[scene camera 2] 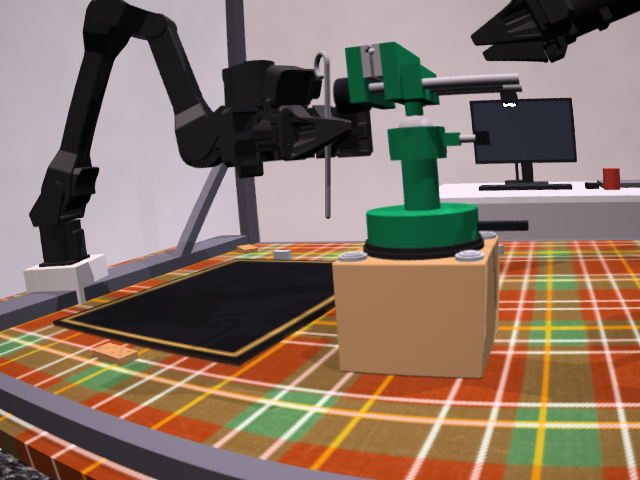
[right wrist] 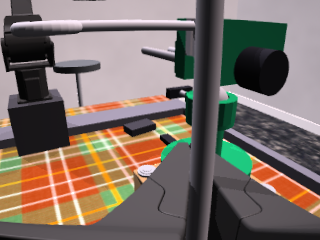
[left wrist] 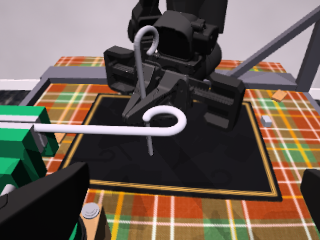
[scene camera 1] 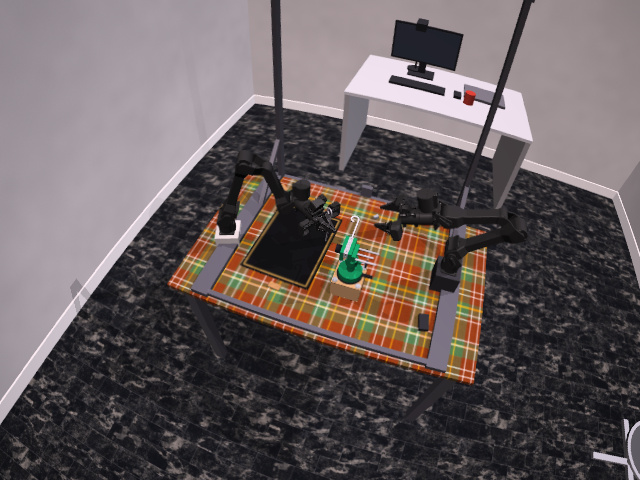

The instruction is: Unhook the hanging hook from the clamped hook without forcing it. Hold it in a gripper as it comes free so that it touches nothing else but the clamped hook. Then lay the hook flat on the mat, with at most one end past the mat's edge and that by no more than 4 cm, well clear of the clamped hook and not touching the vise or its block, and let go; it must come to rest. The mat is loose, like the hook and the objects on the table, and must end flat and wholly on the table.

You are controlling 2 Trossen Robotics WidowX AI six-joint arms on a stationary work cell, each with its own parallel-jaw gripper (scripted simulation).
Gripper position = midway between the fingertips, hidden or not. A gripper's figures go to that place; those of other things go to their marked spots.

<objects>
My left gripper (scene camera 2: 478,49): 54 cm from the lens. My right gripper (scene camera 2: 349,126): 51 cm from the lens. A mat (scene camera 2: 229,313): 57 cm from the lens.
</objects>
